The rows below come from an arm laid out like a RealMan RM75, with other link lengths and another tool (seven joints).
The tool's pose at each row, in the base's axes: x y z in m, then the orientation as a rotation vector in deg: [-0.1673 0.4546 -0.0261 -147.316 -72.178 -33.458]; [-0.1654 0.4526 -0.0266 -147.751 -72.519 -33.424]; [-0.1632 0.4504 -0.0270 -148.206 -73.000 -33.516]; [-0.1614 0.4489 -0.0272 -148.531 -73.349 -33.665]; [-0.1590 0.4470 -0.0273 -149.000 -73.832 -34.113]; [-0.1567 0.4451 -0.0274 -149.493 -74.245 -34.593]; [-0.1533 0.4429 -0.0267 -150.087 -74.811 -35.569]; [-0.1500 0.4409 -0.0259 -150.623 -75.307 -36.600]
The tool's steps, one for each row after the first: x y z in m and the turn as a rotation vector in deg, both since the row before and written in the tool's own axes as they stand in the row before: [-0.0006 0.0027 0.0002 -0.403 -0.313 -0.170]; [-0.0005 0.0031 0.0001 -0.507 -0.292 -0.275]; [-0.0002 0.0023 0.0001 -0.401 -0.167 -0.208]; [-0.0001 0.0031 0.0001 -0.681 -0.119 -0.309]; [-0.0002 0.0030 0.0001 -0.699 -0.100 -0.262]; [0.0005 0.0041 -0.0004 -1.041 0.059 -0.397]; [0.0007 0.0039 -0.0004 -1.007 0.125 -0.362]
